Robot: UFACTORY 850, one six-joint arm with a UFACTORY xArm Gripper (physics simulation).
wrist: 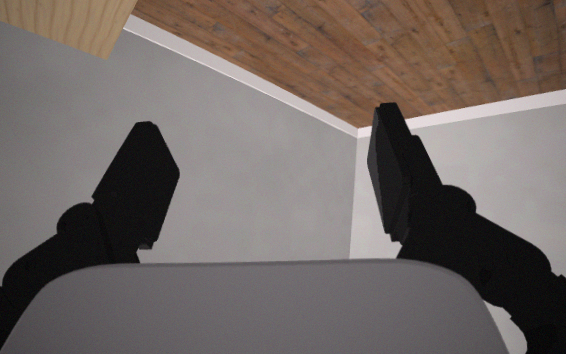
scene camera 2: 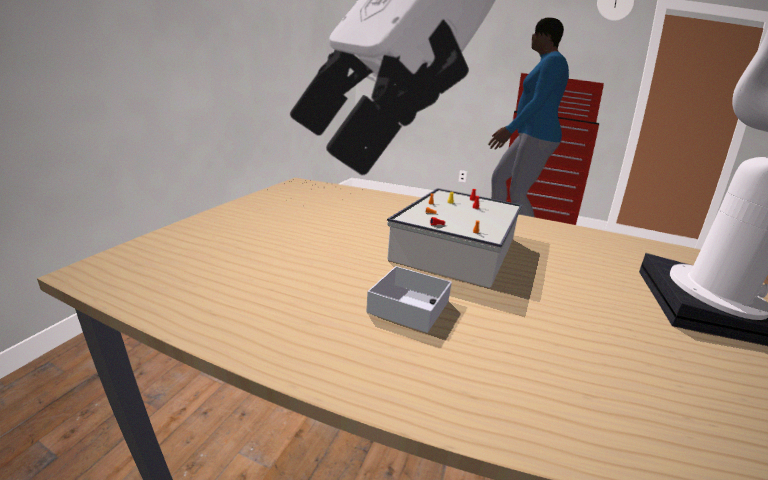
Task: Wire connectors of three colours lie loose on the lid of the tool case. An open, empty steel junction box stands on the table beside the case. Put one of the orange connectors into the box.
Scene:
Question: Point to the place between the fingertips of my gripper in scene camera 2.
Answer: At 321, 142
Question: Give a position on a tool case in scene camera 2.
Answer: At 453, 250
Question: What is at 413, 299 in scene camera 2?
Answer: A steel junction box.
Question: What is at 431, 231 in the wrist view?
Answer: My gripper.

